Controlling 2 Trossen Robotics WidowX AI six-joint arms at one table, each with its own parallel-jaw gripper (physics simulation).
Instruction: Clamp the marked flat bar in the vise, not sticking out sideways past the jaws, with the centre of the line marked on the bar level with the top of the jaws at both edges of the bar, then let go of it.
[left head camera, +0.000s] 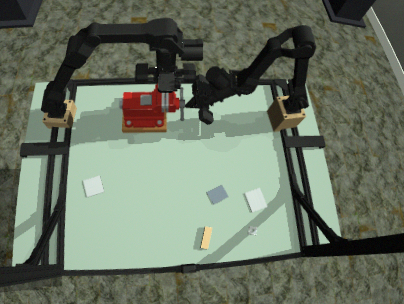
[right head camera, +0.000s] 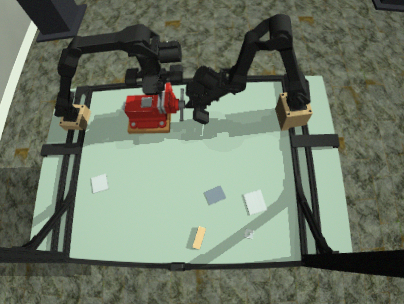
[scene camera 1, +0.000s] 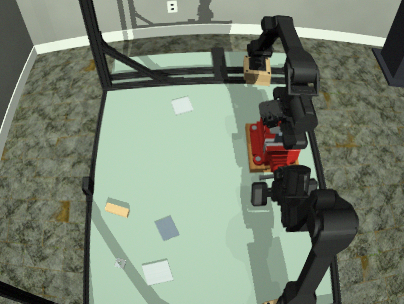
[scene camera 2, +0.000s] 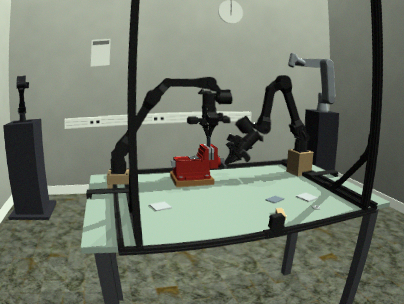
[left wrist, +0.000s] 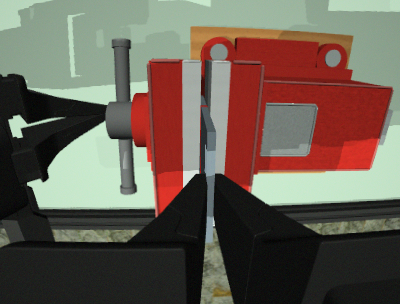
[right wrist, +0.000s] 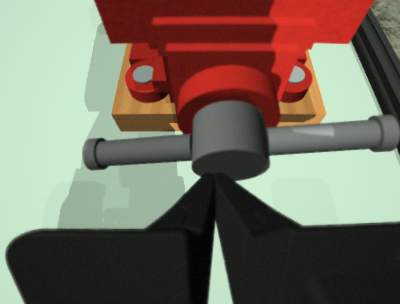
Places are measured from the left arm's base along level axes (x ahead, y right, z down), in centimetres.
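Where they show: left gripper, between the fingertips: (scene camera 1: 284, 135) (scene camera 2: 208, 138) (left wrist: 208, 183); right gripper, between the fingertips: (left head camera: 185, 106) (right head camera: 185, 107) (left wrist: 111, 110) (right wrist: 213, 182); left arm's base, origin of its link: (left head camera: 57, 110) (right head camera: 71, 114) (scene camera 1: 257, 64) (scene camera 2: 118, 171); right arm's base, origin of its link: (left head camera: 291, 106) (right head camera: 296, 102) (scene camera 2: 300, 150).
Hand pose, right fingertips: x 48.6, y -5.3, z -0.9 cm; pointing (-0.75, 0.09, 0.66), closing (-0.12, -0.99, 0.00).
Each offset is from my right fingertips to the top centre of the thing. "spot": to the spot under its first point.
The red vise (left head camera: 137, 104) (right head camera: 142, 110) (scene camera 2: 190, 167) (left wrist: 350, 115) (right wrist: 230, 30) stands on a wooden base at the back of the table. The flat bar @(dx -7.7, dy +0.3, dz -13.0 cm) (left wrist: 211, 150) is upright between its pale jaw plates, with its top above them; a narrow gap shows between the plates. No marked line can be made out. My left gripper (left wrist: 208, 183), above the jaws, is shut on the bar. My right gripper (left wrist: 111, 110) (right wrist: 213, 182) is shut and empty, its tips at the end of the grey screw hub @(spot: dx -0.9, dy -0.5, dz -2.6 cm) (right wrist: 231, 135). The handle bar (left wrist: 122, 72) (right wrist: 145, 151) runs through the hub.
Two white tiles @(dx -30.8, dy +31.5, dz +6.5 cm) (left head camera: 93, 186) @(dx +28.6, dy +32.3, dz +6.5 cm) (left head camera: 255, 200), a blue-grey tile @(dx +14.1, dy +31.0, dz +6.7 cm) (left head camera: 217, 194), a tan block @(dx +10.3, dy +46.8, dz +5.5 cm) (left head camera: 206, 238) and a small silver piece @(dx +27.2, dy +43.6, dz +6.7 cm) (left head camera: 252, 230) lie nearer the front. A black frame (left head camera: 125, 270) borders the table.
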